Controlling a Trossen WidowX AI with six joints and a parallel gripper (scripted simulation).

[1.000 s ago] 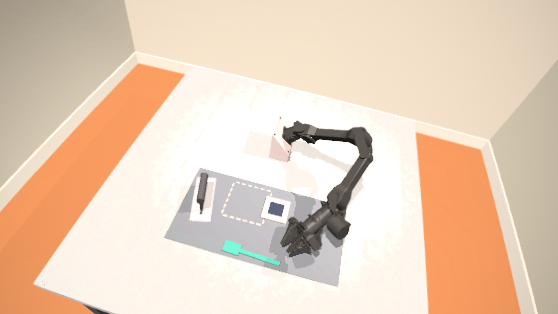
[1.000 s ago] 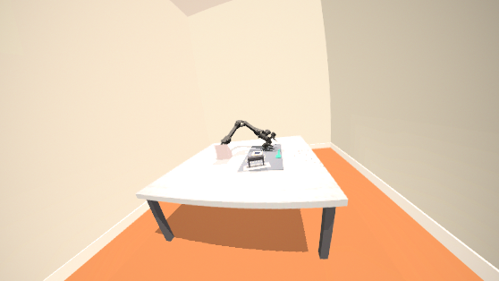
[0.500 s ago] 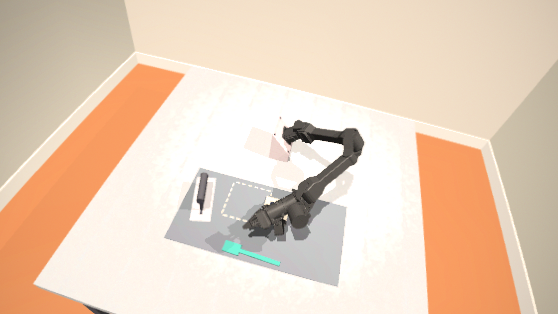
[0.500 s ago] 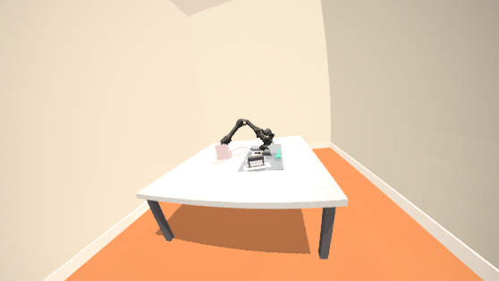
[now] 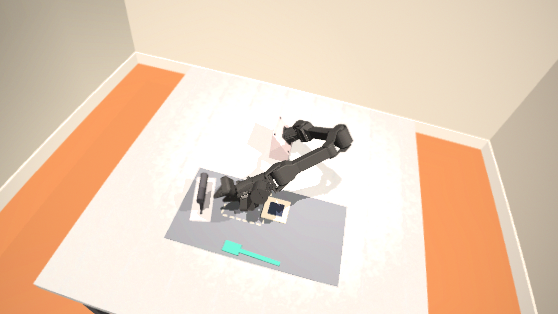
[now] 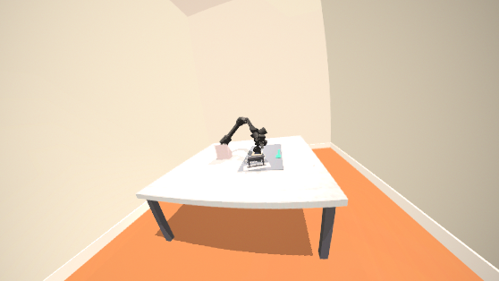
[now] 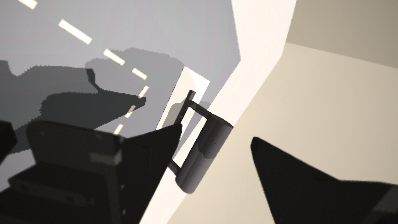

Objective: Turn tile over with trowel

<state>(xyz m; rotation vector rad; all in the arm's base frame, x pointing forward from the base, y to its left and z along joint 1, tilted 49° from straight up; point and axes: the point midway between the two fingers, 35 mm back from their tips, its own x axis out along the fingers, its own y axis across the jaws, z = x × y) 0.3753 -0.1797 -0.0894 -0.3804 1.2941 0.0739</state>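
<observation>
My gripper tip is now 5 cm past the white tile, 22 cm to the right of it and 9 cm above it. Round my gripper tip: teal trowel 14 cm ahead, 13 cm to the left, 9 cm below; grey mat 1 cm ahead, 17 cm to the left, 11 cm below.
</observation>
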